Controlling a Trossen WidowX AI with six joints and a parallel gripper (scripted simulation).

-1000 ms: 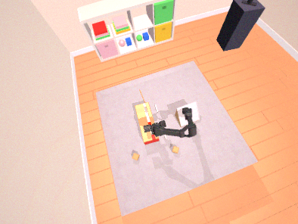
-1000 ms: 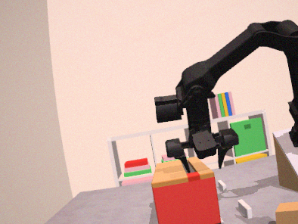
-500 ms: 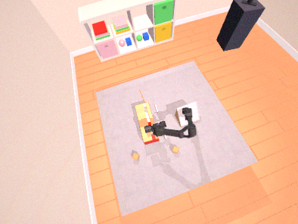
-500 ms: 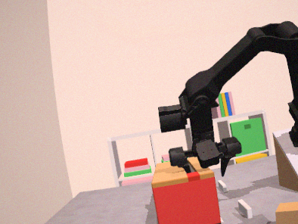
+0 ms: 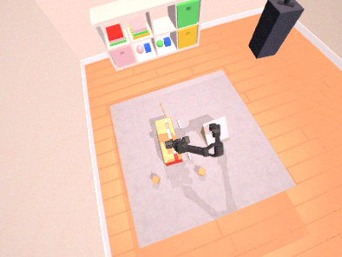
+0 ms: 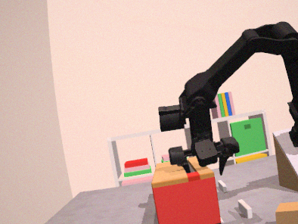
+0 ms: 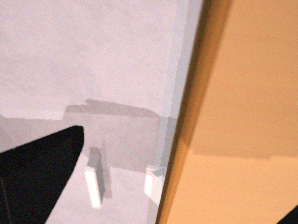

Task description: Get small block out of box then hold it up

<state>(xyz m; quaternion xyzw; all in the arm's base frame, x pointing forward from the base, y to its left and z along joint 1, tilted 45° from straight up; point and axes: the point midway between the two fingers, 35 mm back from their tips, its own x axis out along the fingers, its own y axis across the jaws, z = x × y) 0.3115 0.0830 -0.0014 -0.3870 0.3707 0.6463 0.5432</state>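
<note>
Now: gripper tip 3 cm short of the box, 4 cm to the left of it and 3 cm above it.
</note>
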